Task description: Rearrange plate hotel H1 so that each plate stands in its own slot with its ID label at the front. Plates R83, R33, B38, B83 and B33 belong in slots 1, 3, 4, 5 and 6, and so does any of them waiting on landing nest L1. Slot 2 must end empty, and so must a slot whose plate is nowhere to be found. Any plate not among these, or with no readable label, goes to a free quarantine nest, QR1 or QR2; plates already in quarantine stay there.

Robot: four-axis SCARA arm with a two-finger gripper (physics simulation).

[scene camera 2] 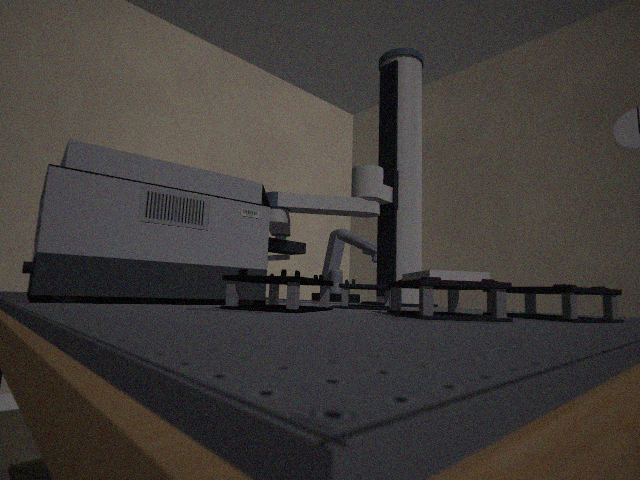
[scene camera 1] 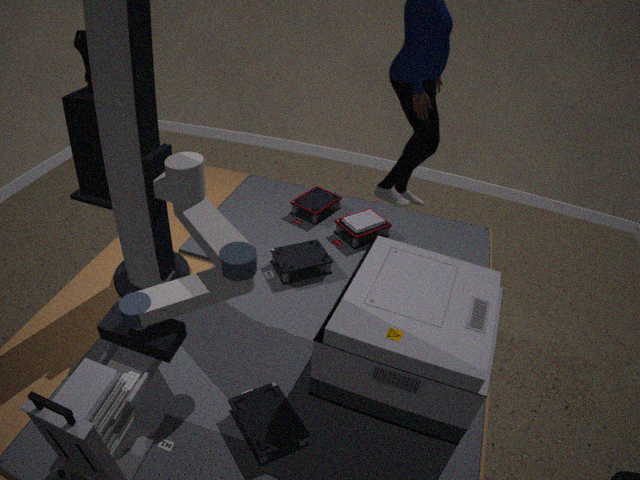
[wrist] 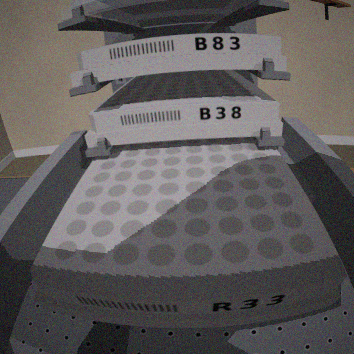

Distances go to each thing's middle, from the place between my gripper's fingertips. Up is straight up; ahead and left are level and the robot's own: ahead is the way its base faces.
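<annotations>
The plate B83 [wrist: 194, 51] is 4 cm above my hand and 4 cm to the right of it. As for plate R33 [wrist: 206, 232], it is 2 cm to the left of my hand.
</annotations>
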